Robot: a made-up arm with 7 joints.
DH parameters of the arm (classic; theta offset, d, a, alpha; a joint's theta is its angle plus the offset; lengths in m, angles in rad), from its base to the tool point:
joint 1: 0 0.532 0 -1.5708
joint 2: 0 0 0 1.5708
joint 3: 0 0.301 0.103 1.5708
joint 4: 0 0 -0.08 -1.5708
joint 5: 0 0.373 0 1.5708
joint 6: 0 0 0.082 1.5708
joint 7: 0 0 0 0
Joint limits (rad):
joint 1: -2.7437..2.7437
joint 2: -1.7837..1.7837
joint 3: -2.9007..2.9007
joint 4: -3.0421..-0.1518
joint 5: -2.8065..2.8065
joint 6: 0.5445..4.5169
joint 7: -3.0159..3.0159
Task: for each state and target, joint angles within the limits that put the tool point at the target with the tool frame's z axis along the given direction. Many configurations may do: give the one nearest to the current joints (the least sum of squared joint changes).
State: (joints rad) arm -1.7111 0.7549 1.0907 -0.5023 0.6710 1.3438 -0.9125
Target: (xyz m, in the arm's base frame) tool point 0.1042 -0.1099 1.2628 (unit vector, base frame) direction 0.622 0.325 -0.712
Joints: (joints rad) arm -1.8997 0.1040 1.2777 -0.1555 0.8855 0.7960 -0.9125
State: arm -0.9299 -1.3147 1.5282 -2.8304 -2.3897 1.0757 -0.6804
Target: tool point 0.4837 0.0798 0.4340 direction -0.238 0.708 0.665
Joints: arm -1.6171 -1.5461 1.9051 -2.3023 -1.9650 0.6021 -0.6804
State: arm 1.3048 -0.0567 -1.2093 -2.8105 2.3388 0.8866 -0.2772
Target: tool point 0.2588 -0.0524 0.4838 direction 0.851 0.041 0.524
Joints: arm 0.6576 -0.6439 -1.0518 -3.0271 2.5963 1.6690 -0.2772
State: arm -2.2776 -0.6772 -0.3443 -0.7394 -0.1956 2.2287 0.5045
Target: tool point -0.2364 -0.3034 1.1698 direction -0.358 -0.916 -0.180
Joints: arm -2.0140 -0.0806 -0.1486 -1.1385 0.3238 2.4153 0.5045
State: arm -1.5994 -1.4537 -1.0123 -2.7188 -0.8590 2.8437 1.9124
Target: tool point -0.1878 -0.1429 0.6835 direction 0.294 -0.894 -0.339
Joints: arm -1.2470 -1.7680 -1.2731 -3.0421 -1.1357 2.5633 1.9124
